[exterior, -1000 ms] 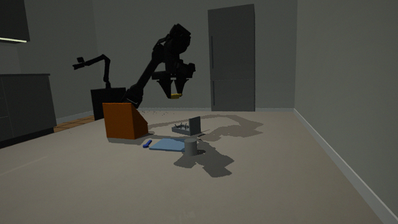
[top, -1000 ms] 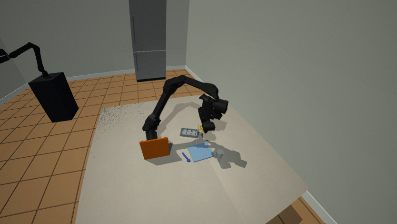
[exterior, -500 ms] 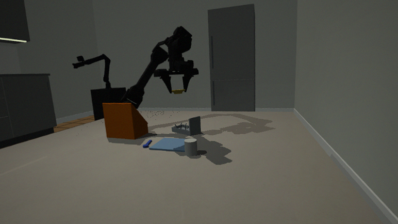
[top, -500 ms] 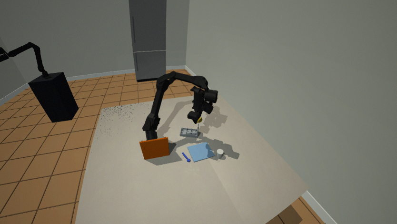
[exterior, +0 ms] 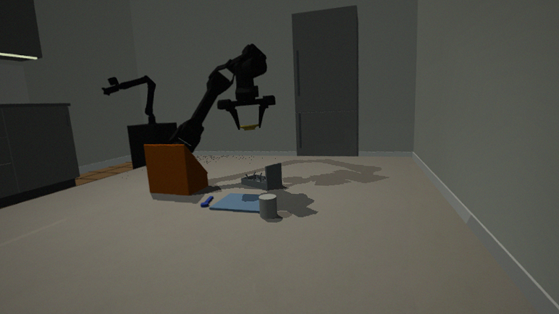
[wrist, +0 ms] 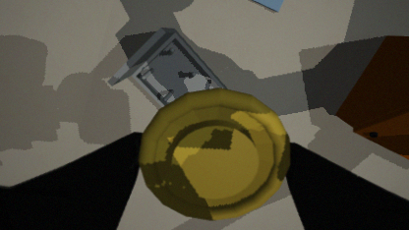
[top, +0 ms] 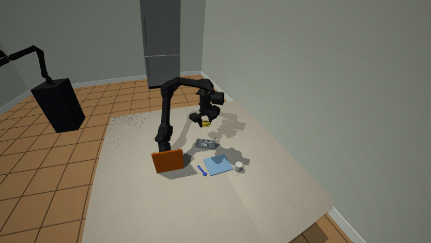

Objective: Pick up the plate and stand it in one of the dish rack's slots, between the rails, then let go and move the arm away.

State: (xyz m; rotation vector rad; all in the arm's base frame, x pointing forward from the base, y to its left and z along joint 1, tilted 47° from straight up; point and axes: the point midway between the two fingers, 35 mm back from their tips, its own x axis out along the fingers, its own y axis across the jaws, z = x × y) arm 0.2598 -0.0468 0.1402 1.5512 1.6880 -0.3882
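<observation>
Now: gripper tip 2 cm short of the grey dish rack, 3 cm to the right of it and 18 cm above it. Also, from my gripper tip: yellow plate (1 cm above); blue mat (4 cm ahead, 16 cm to the right, 20 cm below); small blue spoon (7 cm behind, 18 cm to the right, 20 cm below).
</observation>
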